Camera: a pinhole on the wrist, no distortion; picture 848 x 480 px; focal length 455.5 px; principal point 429.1 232.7 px. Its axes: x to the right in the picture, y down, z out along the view. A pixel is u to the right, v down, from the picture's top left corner.
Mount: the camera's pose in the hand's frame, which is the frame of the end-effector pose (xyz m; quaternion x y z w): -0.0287 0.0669 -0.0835 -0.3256 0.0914 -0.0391 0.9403
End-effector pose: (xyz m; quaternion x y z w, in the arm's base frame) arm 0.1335 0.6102 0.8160 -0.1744 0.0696 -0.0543 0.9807
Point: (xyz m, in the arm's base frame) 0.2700 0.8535 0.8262
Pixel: 554 253
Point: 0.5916 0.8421 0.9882
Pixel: 769 98
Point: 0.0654 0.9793 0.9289
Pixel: 206 226
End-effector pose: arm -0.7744 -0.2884 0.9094 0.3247 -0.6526 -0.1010 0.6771
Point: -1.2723 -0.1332 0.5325
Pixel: outside the picture
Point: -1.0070 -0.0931 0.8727
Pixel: 67 132
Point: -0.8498 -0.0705 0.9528
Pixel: 113 431
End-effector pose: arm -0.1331 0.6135 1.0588 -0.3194 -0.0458 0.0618 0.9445
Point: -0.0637 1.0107 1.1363
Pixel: 508 152
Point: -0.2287 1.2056 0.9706
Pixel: 349 334
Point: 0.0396 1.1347 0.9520
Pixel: 580 351
